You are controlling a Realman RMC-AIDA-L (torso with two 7-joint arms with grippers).
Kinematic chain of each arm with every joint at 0, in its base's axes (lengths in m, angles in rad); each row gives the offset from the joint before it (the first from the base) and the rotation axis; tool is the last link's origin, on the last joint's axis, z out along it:
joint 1: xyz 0 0 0.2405 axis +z
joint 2: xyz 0 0 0 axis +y
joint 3: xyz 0 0 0.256 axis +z
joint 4: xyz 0 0 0 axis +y
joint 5: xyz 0 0 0.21 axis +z
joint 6: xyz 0 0 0 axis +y
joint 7: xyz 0 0 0.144 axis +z
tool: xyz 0 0 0
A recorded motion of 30 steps. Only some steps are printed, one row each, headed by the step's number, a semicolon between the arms.
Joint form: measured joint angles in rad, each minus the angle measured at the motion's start. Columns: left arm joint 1, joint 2, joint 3, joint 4, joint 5, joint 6, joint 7; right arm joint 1, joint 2, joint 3, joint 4, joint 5, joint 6, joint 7.
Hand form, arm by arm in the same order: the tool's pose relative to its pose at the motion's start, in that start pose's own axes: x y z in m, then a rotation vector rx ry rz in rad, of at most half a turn. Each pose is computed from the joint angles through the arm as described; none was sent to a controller.
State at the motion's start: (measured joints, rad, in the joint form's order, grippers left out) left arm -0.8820 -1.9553 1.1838 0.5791 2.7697 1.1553 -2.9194; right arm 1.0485 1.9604 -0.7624 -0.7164 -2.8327 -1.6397 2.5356
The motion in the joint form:
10: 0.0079 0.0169 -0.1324 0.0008 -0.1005 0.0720 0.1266; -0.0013 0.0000 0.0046 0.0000 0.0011 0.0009 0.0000
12: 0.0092 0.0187 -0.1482 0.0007 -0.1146 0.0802 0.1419; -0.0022 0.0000 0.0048 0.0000 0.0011 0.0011 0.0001
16: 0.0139 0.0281 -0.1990 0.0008 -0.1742 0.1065 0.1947; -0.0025 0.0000 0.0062 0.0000 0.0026 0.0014 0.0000
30: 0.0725 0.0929 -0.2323 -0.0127 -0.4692 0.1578 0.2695; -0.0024 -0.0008 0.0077 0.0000 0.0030 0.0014 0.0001
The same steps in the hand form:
10: -0.0005 0.0011 -0.0095 -0.1619 0.0126 -0.0244; 0.0002 -0.0004 0.0000 -0.0031 -0.0037 0.0038
12: -0.0004 0.0015 -0.0107 -0.1835 0.0170 -0.0272; 0.0005 -0.0006 0.0001 -0.0032 -0.0037 0.0048
16: 0.0016 0.0026 -0.0165 -0.2622 0.0426 -0.0373; 0.0004 -0.0006 0.0001 -0.0050 -0.0056 0.0057
30: 0.0028 -0.0077 -0.0359 -0.4931 0.1423 -0.1414; 0.0003 -0.0008 -0.0003 -0.0055 -0.0071 0.0068

